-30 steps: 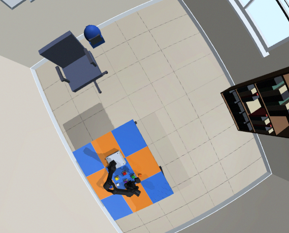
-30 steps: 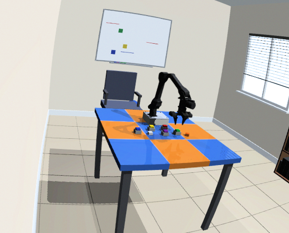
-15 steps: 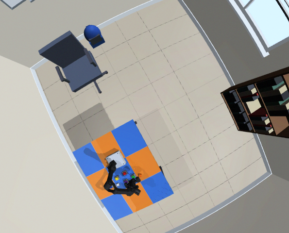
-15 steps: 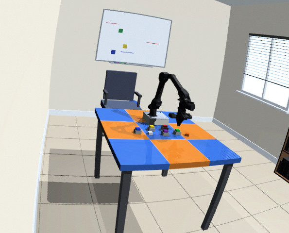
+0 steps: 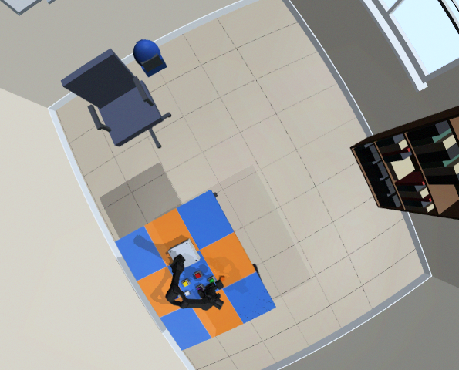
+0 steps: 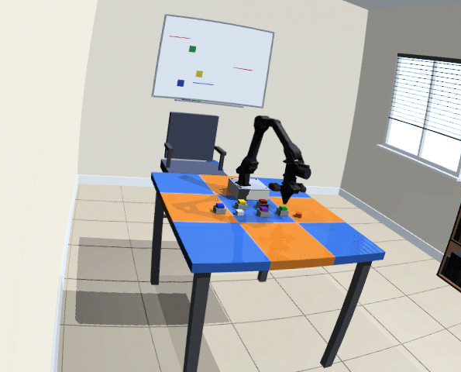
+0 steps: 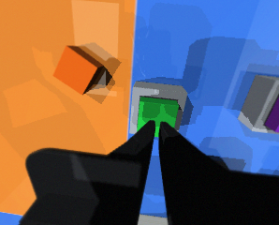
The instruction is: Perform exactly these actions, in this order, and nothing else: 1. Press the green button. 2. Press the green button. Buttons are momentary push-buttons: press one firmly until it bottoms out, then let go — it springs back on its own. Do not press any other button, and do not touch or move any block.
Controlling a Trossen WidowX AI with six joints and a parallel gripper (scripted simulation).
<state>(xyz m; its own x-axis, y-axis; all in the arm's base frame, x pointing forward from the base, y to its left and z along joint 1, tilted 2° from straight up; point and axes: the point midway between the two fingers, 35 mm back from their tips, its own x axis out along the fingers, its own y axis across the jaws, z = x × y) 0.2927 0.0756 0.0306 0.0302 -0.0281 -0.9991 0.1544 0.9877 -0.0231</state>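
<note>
The green button is 20 mm below my gripper tip. From my gripper tip the other things lie so: purple button 120 mm to the right, 20 mm below; red button 100 mm behind, 60 mm to the right, 20 mm below; orange block 40 mm ahead, 70 mm to the left, 40 mm below.
</note>
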